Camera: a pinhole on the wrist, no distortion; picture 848 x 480 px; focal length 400.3 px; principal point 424.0 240.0 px. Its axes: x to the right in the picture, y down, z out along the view. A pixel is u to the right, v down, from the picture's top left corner.
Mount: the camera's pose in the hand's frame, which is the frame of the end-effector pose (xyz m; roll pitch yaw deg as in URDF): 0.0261 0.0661 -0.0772 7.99 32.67 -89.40
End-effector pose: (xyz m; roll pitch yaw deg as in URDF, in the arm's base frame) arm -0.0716 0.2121 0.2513 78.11 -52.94 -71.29
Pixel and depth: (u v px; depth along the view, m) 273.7 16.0 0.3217
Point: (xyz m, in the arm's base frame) -0.3402 0.2926 0.1280
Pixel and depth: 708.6 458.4 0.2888
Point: -0.0981 -0.1011 0.2160
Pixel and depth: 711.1 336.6 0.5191
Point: -0.1915 -0.2927 0.0249
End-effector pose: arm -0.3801 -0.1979 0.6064 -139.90 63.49 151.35
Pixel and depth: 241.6 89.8 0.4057
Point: -0.1970 -0.5374 0.6468
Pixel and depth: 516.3 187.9 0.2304
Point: -0.4301 -0.3186 0.6373
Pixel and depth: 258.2 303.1 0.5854
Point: -0.2767 -0.7031 0.3986
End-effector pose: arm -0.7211 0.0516 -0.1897 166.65 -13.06 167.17
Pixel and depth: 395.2 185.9 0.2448
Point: -0.7180 0.0342 -0.3350
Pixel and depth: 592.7 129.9 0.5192
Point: -0.6869 -0.2902 -0.5273
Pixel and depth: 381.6 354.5 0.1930
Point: -0.7961 0.0690 -0.2785
